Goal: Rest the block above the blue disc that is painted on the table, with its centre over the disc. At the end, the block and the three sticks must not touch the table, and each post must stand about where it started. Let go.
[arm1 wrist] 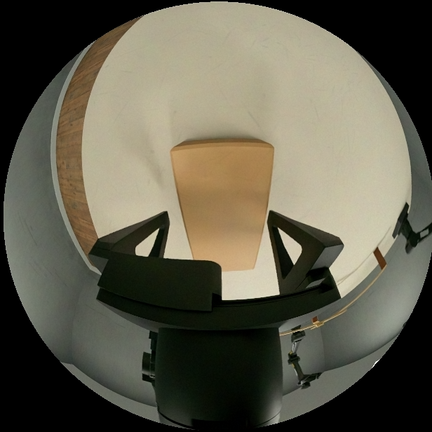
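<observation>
The tan block (222, 200) lies on the pale table (320, 125) in the middle of the arm1 wrist view, with its long side running toward the gripper. The arm1 gripper (219, 214) is open. Its two black fingers stand on either side of the block's nearer part, with a narrow gap on the left and a slimmer one on the right. Two brown posts (380, 258) (315, 319) show at the lower right. Thin yellowish sticks (350, 304) run near them; their number and contacts are too small to tell. The blue disc does not show.
One black arm (413, 235) stands at the right edge and another (295, 359) at the lower right; which is arm2 or arm3, and their finger states, I cannot tell. A brown wooden strip (72, 150) runs along the left, with grey walls beyond.
</observation>
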